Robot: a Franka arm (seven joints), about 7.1 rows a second.
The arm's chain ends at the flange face. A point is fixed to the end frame.
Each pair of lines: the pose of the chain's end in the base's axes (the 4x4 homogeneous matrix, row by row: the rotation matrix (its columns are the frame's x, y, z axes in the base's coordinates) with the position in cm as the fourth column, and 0 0 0 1 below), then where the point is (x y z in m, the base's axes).
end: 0.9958, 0.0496, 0.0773, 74.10; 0.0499, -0.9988, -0.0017, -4.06; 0.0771, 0.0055, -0.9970, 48.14; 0, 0, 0, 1
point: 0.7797 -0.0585 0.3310
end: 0.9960, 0.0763, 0.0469, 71.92; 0.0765, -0.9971, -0.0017, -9.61; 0.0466, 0.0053, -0.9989, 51.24; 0, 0, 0, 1
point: 0.7537 -0.1133 0.3609
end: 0.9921, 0.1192, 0.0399, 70.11; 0.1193, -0.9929, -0.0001, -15.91; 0.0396, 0.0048, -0.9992, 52.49; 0, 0, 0, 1
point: 0.7353 -0.1749 0.3731
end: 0.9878, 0.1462, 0.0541, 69.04; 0.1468, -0.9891, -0.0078, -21.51; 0.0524, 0.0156, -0.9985, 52.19; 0, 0, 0, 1
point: 0.7271 -0.2313 0.3708
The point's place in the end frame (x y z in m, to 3 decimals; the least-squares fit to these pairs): 0.026 0.019 0.153
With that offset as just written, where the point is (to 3 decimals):
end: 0.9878, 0.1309, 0.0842, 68.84; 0.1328, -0.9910, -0.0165, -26.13; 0.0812, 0.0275, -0.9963, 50.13; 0, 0, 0, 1
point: 0.729 -0.279 0.351
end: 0.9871, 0.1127, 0.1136, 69.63; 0.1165, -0.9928, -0.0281, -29.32; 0.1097, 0.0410, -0.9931, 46.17; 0, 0, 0, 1
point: 0.741 -0.313 0.313
